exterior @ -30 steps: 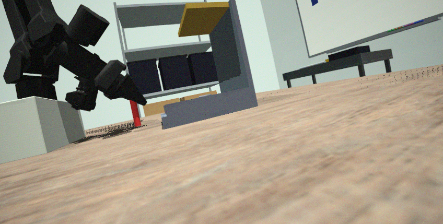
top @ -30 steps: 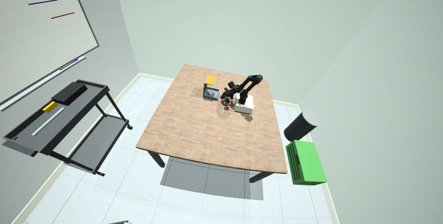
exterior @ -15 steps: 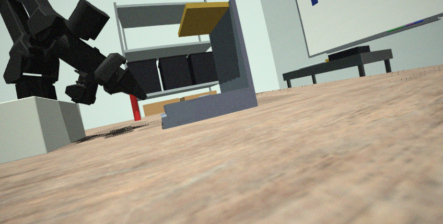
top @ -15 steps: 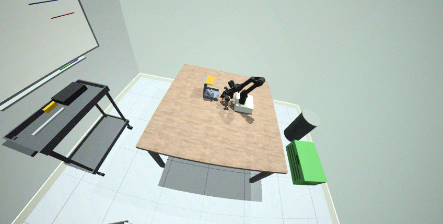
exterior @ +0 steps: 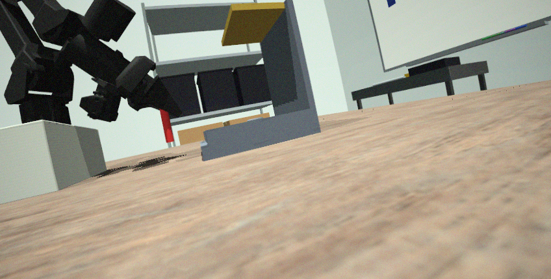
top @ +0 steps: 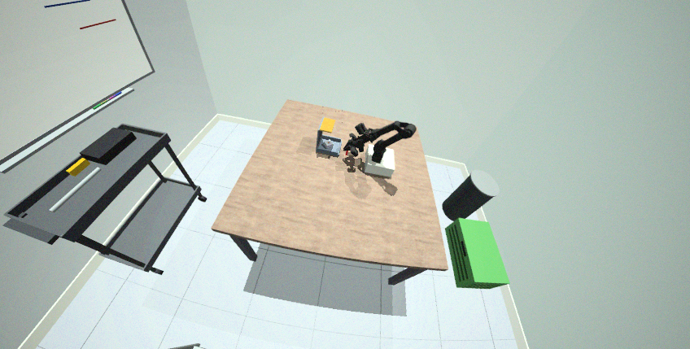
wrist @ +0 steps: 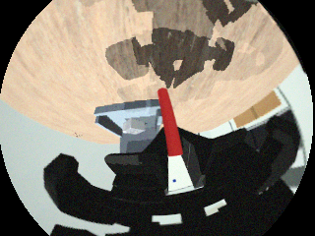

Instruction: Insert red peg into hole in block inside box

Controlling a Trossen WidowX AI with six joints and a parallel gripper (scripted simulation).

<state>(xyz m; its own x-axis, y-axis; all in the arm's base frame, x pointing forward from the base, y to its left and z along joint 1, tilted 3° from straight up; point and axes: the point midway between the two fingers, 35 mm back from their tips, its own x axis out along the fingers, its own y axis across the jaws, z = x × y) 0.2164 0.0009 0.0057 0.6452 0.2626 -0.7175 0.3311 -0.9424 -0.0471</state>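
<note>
Right now my gripper tip is 15 cm short of the yellow roof, 12 cm below it and 5 cm to the left of it. The rest, counted from my gripper tip: red peg 3 cm behind, 1 cm to the right, 1 cm below.
</note>
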